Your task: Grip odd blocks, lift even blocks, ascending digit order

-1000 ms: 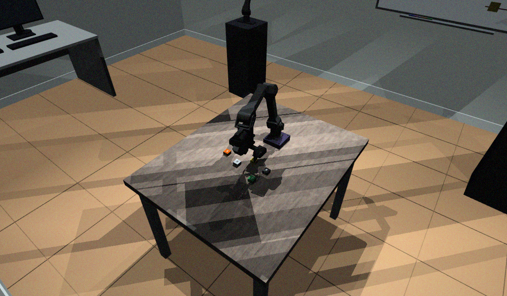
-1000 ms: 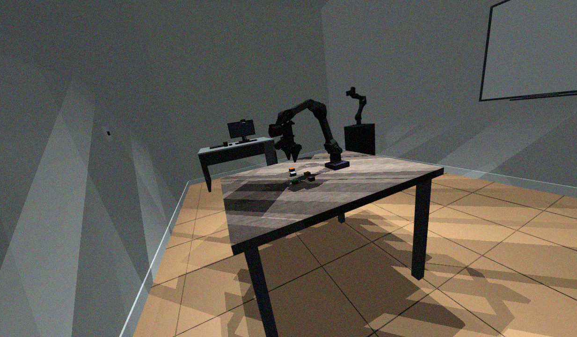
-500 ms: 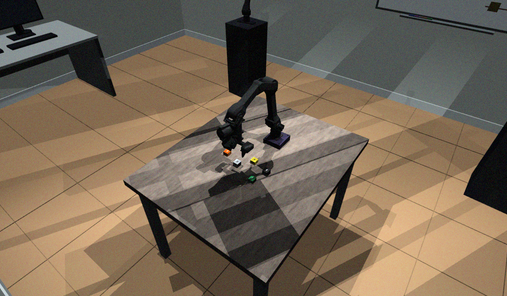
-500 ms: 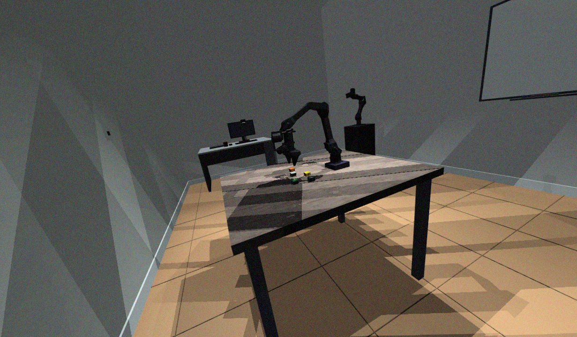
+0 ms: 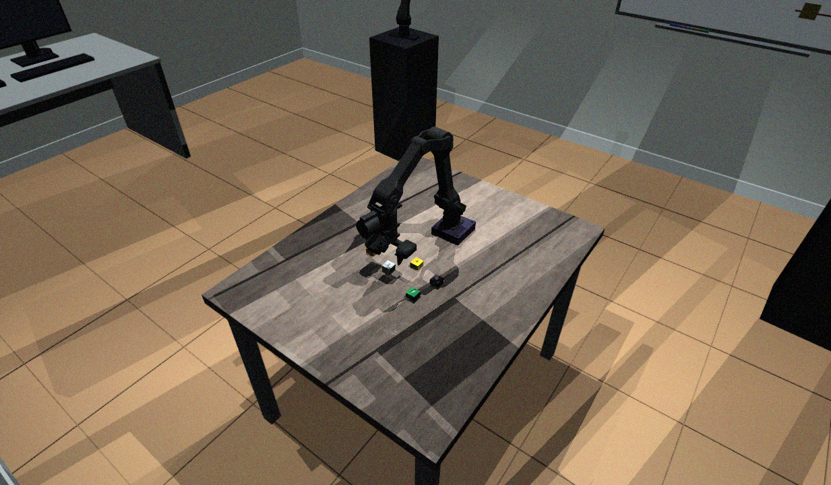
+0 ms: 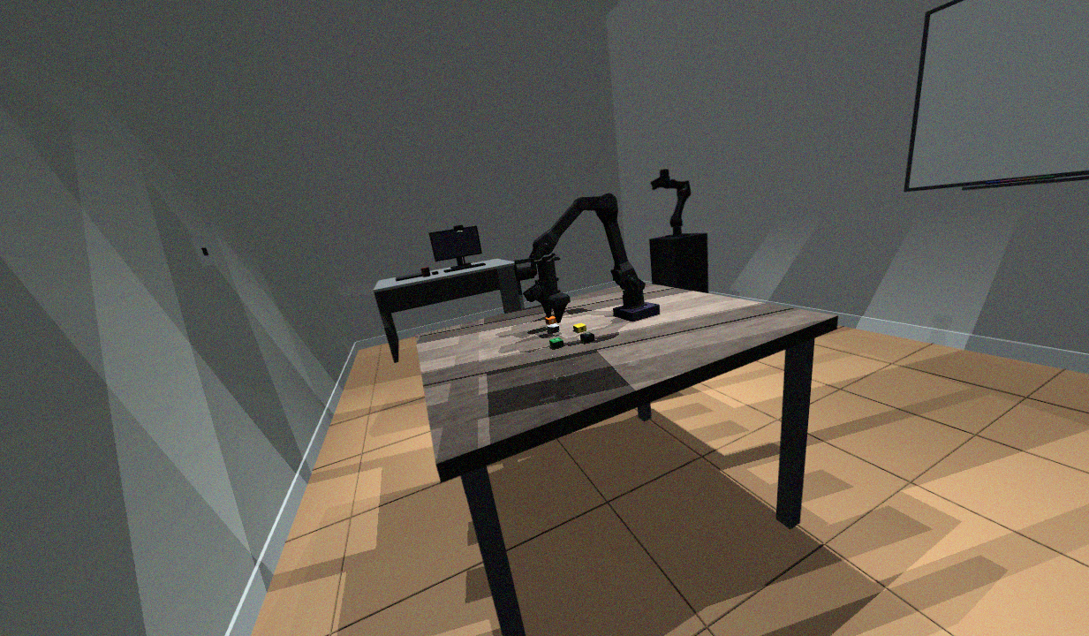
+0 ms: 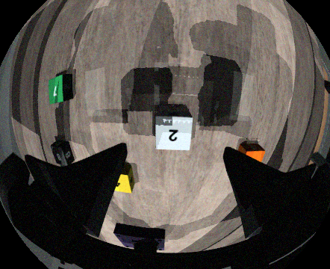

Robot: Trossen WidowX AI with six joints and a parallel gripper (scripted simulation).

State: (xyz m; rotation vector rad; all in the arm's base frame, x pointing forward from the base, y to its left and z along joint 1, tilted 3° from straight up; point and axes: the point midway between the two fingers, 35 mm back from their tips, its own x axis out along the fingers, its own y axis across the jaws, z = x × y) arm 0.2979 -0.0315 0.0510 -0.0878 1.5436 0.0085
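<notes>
The white block is 10 mm ahead of my gripper tip and 30 mm below it. Also, from my gripper tip: orange block 20 mm behind, 100 mm to the right, 30 mm below; green block 50 mm ahead, 140 mm to the left, 30 mm below; yellow block 70 mm behind, 60 mm to the left, 30 mm below.
</notes>
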